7 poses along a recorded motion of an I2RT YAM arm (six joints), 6.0 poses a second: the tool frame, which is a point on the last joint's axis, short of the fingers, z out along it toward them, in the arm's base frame.
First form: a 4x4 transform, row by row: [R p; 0 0 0 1], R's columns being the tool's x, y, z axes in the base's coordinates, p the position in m. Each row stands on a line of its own.
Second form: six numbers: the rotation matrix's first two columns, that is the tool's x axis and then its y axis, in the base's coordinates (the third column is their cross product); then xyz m. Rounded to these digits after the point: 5 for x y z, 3 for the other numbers.
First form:
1:
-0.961, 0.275, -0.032, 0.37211
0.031, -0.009, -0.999, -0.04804
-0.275, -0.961, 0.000, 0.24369
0, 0, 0, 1
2:
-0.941, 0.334, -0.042, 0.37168
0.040, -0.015, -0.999, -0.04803
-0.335, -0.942, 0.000, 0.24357
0, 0, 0, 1
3:
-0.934, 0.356, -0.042, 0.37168
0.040, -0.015, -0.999, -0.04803
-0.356, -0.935, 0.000, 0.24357
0, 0, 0, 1
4:
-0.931, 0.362, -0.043, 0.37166
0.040, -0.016, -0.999, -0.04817
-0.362, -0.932, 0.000, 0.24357
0, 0, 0, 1
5:
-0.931, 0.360, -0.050, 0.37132
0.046, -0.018, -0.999, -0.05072
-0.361, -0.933, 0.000, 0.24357
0, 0, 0, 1
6:
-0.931, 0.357, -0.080, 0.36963
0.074, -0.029, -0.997, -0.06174
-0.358, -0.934, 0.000, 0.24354
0, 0, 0, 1
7:
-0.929, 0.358, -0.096, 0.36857
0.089, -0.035, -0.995, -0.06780
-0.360, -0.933, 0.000, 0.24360
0, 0, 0, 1
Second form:
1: -0.961, 0.031, -0.275, 0.275, -0.009, -0.961, 0.37211, -0.04804, 0.24369
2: -0.941, 0.040, -0.335, 0.334, -0.015, -0.942, 0.37168, -0.04803, 0.24357
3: -0.934, 0.040, -0.356, 0.356, -0.015, -0.935, 0.37168, -0.04803, 0.24357
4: -0.931, 0.040, -0.362, 0.362, -0.016, -0.932, 0.37166, -0.04817, 0.24357
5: -0.931, 0.046, -0.361, 0.360, -0.018, -0.933, 0.37132, -0.05072, 0.24357
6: -0.931, 0.074, -0.358, 0.357, -0.029, -0.934, 0.36963, -0.06174, 0.24354
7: -0.929, 0.089, -0.360, 0.358, -0.035, -0.933, 0.36857, -0.06780, 0.24360
